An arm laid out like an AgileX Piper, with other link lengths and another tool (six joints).
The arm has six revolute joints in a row. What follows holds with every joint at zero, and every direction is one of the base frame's.
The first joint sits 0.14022 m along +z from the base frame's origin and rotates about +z.
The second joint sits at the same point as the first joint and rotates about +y.
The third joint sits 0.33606 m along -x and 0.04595 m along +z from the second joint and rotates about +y.
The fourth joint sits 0.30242 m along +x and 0.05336 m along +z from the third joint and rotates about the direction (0.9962, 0, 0.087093).
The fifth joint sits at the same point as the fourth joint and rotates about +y.
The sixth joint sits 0.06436 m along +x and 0.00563 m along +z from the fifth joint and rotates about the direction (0.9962, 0, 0.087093).
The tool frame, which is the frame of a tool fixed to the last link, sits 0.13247 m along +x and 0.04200 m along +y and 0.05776 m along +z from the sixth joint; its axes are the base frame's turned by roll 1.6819, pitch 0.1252 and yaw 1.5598 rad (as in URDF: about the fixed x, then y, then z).
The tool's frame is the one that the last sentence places.
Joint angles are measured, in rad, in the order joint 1, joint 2, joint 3, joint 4, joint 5, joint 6. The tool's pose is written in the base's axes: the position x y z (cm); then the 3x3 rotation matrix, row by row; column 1 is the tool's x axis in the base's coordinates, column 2 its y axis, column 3 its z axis. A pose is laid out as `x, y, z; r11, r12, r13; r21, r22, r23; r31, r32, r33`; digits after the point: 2 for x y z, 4 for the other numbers.
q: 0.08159, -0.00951, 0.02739, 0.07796, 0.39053, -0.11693
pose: 16.61, 6.37, 20.98; -0.1611, 0.4712, 0.8672; 0.9752, 0.2112, 0.0664; -0.1519, 0.8563, -0.4936
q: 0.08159, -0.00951, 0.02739, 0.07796, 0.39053, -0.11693
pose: 16.61, 6.37, 20.98; -0.1611, 0.4712, 0.8672; 0.9752, 0.2112, 0.0664; -0.1519, 0.8563, -0.4936
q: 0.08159, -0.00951, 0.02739, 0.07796, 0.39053, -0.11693
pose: 16.61, 6.37, 20.98; -0.1611, 0.4712, 0.8672; 0.9752, 0.2112, 0.0664; -0.1519, 0.8563, -0.4936
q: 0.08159, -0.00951, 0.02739, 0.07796, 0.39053, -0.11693
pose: 16.61, 6.37, 20.98; -0.1611, 0.4712, 0.8672; 0.9752, 0.2112, 0.0664; -0.1519, 0.8563, -0.4936
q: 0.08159, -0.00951, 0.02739, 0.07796, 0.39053, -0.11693
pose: 16.61, 6.37, 20.98; -0.1611, 0.4712, 0.8672; 0.9752, 0.2112, 0.0664; -0.1519, 0.8563, -0.4936
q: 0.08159, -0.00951, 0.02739, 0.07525, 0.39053, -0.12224
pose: 16.60, 6.39, 20.94; -0.1625, 0.4703, 0.8674; 0.9737, 0.2185, 0.0639; -0.1595, 0.8551, -0.4934
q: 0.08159, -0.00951, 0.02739, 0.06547, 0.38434, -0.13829
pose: 16.60, 6.41, 20.95; -0.1648, 0.4620, 0.8714; 0.9689, 0.2411, 0.0554; -0.1846, 0.8535, -0.4874
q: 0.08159, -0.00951, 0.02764, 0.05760, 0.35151, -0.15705
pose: 16.64, 6.43, 21.48; -0.1607, 0.4313, 0.8878; 0.9639, 0.2621, 0.0472; -0.2123, 0.8633, -0.4578
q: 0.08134, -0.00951, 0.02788, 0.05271, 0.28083, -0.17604
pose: 16.71, 6.42, 22.81; -0.1445, 0.3679, 0.9186; 0.9600, 0.2772, 0.0400; -0.2399, 0.8876, -0.3933
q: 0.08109, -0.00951, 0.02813, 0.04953, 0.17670, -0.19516
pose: 16.65, 6.37, 24.82; -0.1152, 0.2735, 0.9550; 0.9570, 0.2882, 0.0329; -0.2663, 0.9177, -0.2949
